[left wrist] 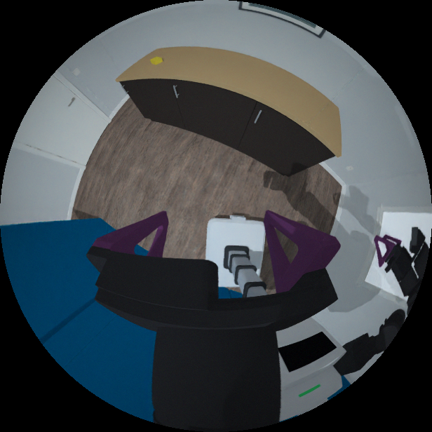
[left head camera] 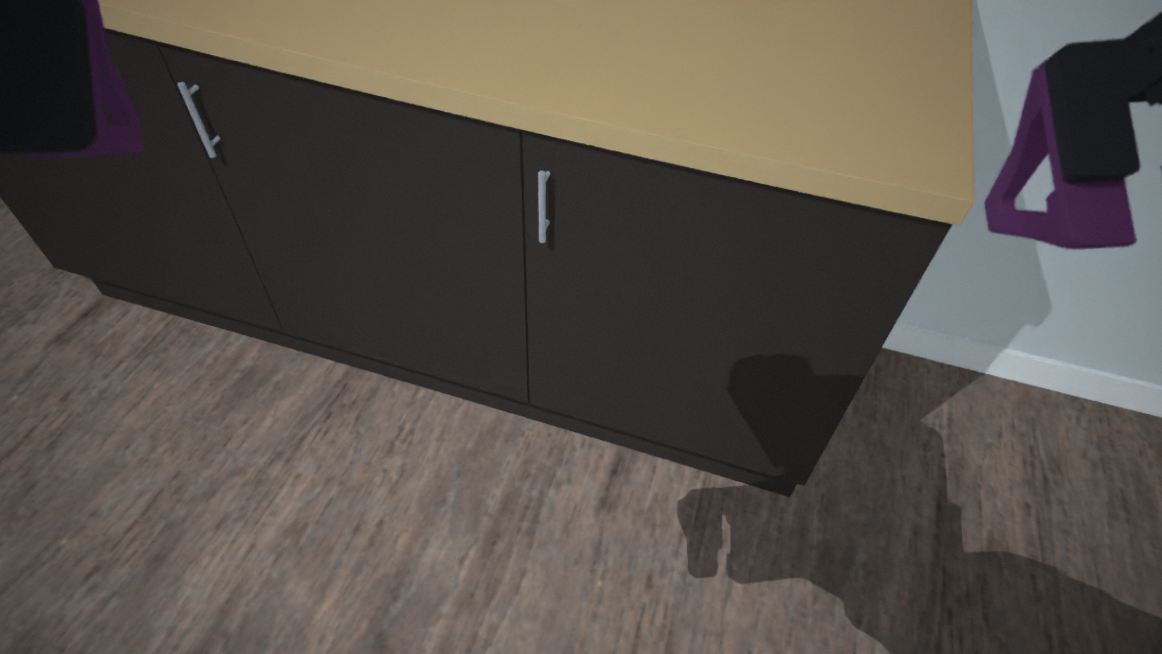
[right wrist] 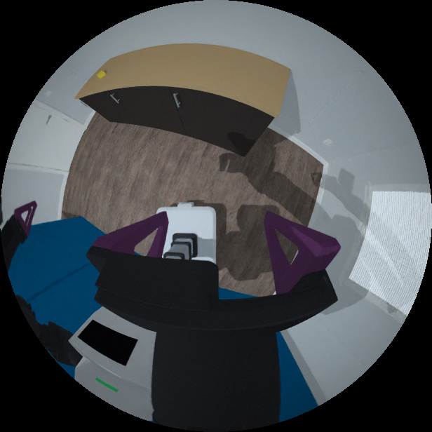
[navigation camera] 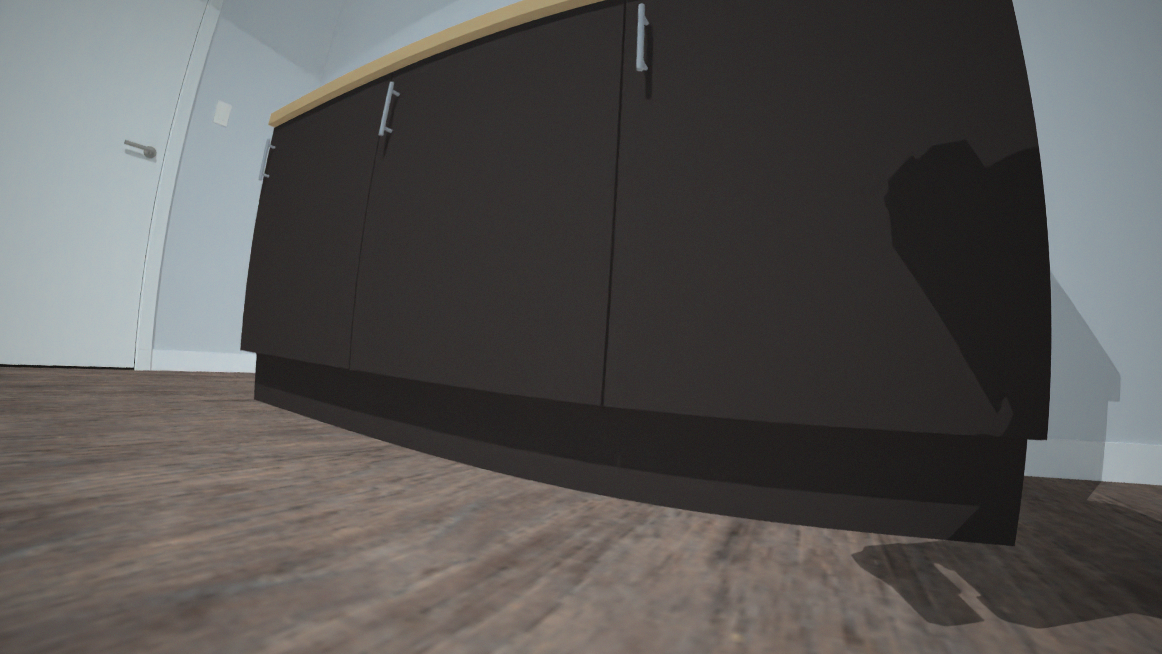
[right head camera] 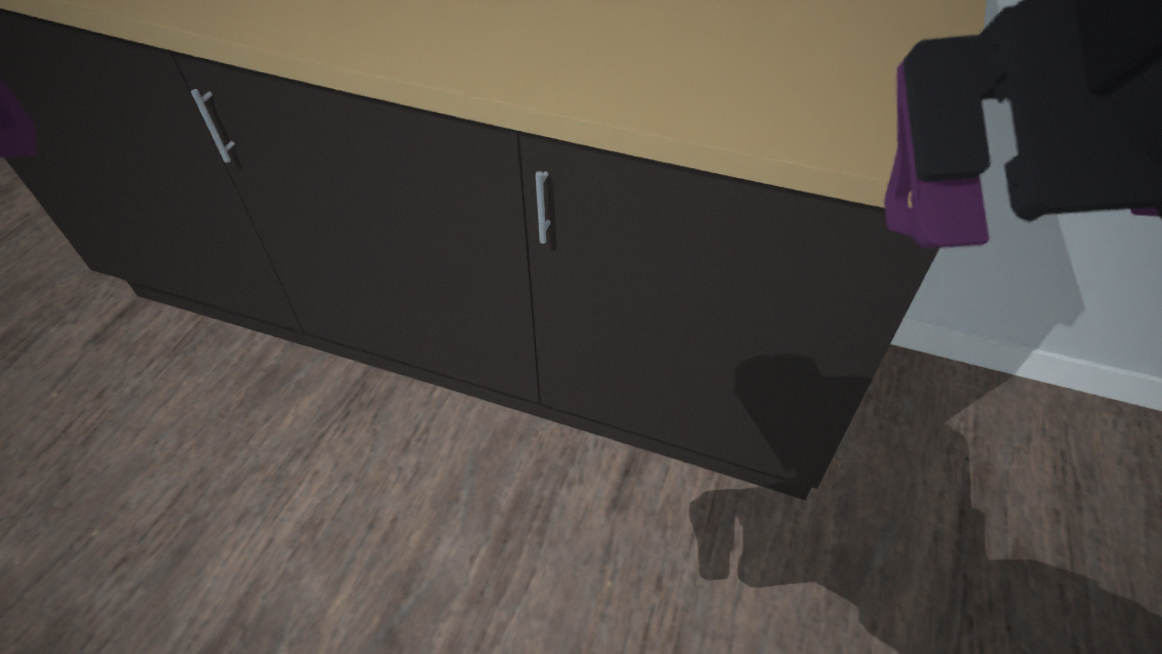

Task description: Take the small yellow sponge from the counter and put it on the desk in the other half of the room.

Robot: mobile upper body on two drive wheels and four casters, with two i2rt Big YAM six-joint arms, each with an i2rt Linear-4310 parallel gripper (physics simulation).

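Frame: origin at the left arm's base, x ahead, y left, z up, level; millimetres.
Seen in the pictures: right gripper, between the fingertips: (left head camera: 1104, 209) (right head camera: 1007, 207).
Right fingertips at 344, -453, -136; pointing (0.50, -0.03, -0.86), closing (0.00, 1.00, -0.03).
A point is followed by its place in that frame, as x, y, z.
The small yellow sponge (left wrist: 156, 60) (right wrist: 101, 74) lies on the wooden counter (left wrist: 225, 67) (right wrist: 190, 65) (left head camera: 609, 64) @[1101, -337, -500] (right head camera: 569, 64) @[1102, -282, -500], near its far left end in both wrist views. It does not show in the head views. My left gripper (left wrist: 215, 215) is open and empty, in the air over the floor in front of the counter, well away from the sponge. My right gripper (right wrist: 215, 216) is also open and empty, away from the counter; part of it shows at the right of both head views. The desk cannot be made out for certain.
Dark cabinet doors (left head camera: 390, 219) @[1118, 31, -805] (navigation camera: 487, 219) @[1113, 19, -962] with bar handles face me under the counter. A white door (navigation camera: 81, 178) @[1431, 1865, -669] stands left of it. A large blue surface (left wrist: 55, 270) (right wrist: 55, 260) lies at the lower left of the wrist views. A window-like bright panel (right wrist: 395, 245) is at the right.
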